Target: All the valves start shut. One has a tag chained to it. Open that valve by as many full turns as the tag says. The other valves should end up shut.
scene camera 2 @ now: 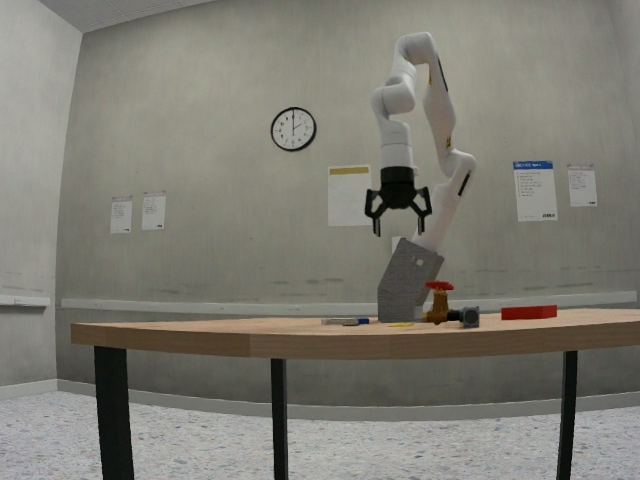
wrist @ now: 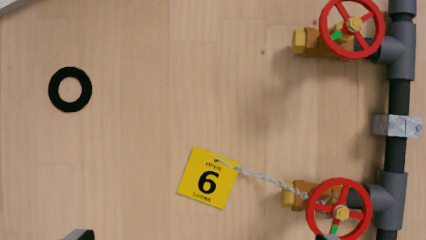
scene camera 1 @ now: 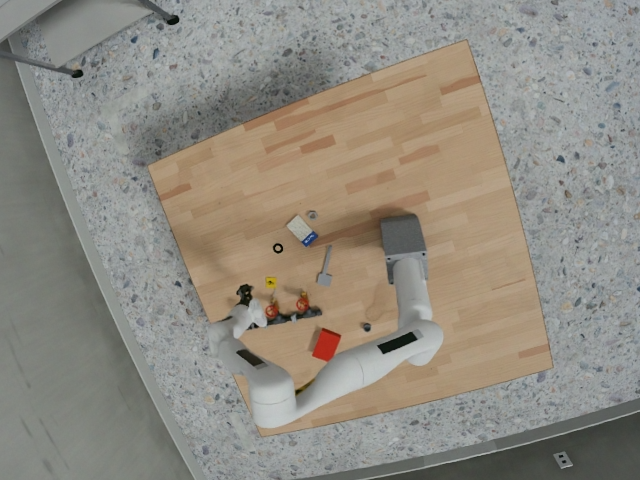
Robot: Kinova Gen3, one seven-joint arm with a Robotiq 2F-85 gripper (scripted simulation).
Labels:
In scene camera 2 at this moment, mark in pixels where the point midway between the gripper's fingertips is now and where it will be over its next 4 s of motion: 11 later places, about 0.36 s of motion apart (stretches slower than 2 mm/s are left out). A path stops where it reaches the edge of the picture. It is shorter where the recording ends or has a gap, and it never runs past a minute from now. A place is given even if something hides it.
The gripper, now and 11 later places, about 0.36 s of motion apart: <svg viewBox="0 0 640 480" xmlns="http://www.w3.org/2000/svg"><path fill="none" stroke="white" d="M399 236L402 238L412 244L424 251L434 257L439 260L440 261L440 264L440 275L441 284L441 289L441 293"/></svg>

